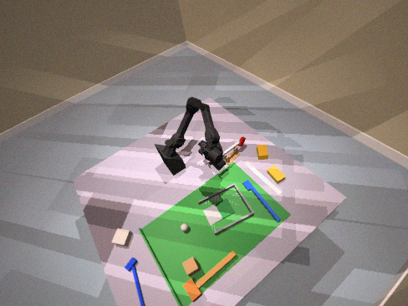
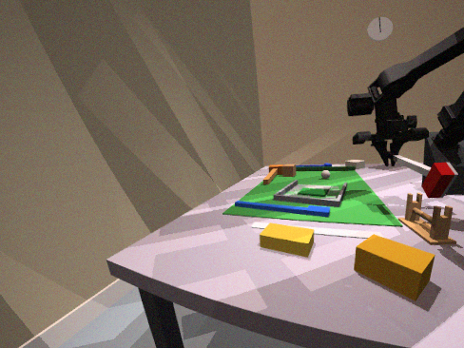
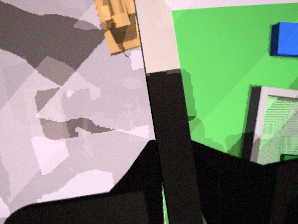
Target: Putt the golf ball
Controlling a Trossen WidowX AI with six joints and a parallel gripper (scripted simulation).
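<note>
The red putter lies 1 cm ahead of my gripper tip, 11 cm to the left of it and 2 cm above it. The rest, counted from my gripper tip: white golf ball (12 cm ahead, 39 cm to the right, 10 cm below); wooden rack (1 cm behind, 16 cm to the left, 9 cm below); tan block (30 cm ahead, 49 cm to the right, 9 cm below).
</note>
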